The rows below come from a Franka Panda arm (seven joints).
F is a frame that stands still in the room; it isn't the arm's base.
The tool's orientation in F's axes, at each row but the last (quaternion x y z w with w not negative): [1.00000, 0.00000, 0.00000, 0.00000]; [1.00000, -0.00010, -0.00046, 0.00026]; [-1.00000, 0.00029, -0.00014, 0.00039]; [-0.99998, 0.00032, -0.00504, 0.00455]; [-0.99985, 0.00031, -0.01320, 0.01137]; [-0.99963, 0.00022, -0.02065, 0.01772]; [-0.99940, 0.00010, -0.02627, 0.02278]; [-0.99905, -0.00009, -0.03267, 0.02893]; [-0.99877, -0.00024, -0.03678, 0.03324]
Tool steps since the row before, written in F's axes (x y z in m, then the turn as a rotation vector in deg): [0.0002, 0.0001, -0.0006, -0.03, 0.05, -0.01]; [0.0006, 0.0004, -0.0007, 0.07, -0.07, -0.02]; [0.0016, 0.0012, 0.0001, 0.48, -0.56, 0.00]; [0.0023, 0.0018, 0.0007, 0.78, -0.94, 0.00]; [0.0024, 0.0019, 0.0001, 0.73, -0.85, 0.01]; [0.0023, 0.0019, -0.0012, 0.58, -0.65, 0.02]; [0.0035, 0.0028, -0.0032, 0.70, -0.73, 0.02]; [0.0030, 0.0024, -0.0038, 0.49, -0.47, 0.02]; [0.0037, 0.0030, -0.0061, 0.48, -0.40, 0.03]
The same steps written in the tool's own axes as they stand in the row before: [0.0002, -0.0001, 0.0006, -0.03, -0.05, 0.01]; [0.0006, -0.0004, 0.0007, 0.07, 0.07, 0.02]; [0.0016, -0.0012, -0.0001, 0.48, 0.56, 0.00]; [0.0023, -0.0018, -0.0007, 0.78, 0.94, 0.00]; [0.0024, -0.0019, 0.0000, 0.73, 0.85, -0.01]; [0.0022, -0.0019, 0.0014, 0.58, 0.65, -0.02]; [0.0033, -0.0026, 0.0035, 0.70, 0.73, -0.02]; [0.0027, -0.0022, 0.0041, 0.49, 0.47, -0.02]; [0.0032, -0.0026, 0.0065, 0.48, 0.40, -0.02]
